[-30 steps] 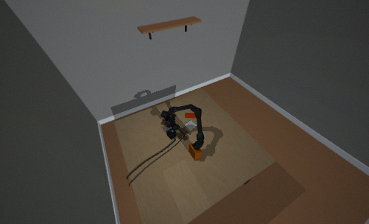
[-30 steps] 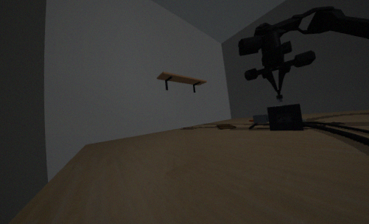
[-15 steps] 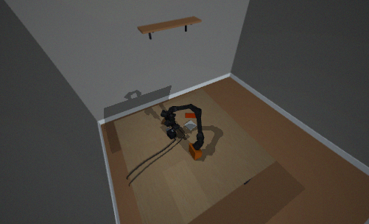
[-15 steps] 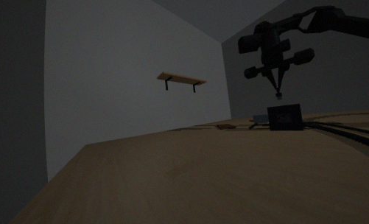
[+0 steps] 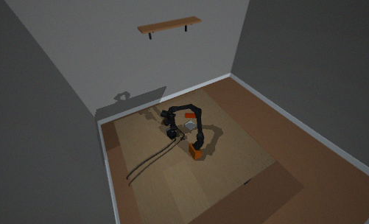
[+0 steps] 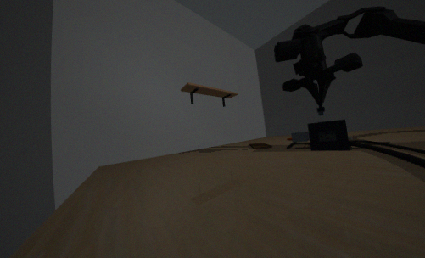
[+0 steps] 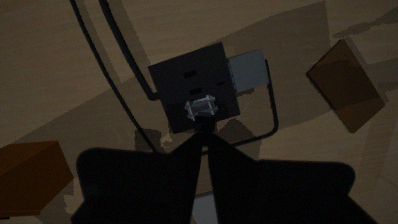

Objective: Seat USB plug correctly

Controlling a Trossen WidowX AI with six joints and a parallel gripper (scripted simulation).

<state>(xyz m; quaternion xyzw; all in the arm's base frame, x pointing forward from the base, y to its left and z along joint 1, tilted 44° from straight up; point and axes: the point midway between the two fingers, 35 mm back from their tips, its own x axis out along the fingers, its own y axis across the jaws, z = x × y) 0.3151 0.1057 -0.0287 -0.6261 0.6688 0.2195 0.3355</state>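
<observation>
Now: gripper tip 20 mm above the metal USB plug. Round my gripper tip: flat brown plate 230 mm ahead, 10 mm to the right, 130 mm below.
</observation>
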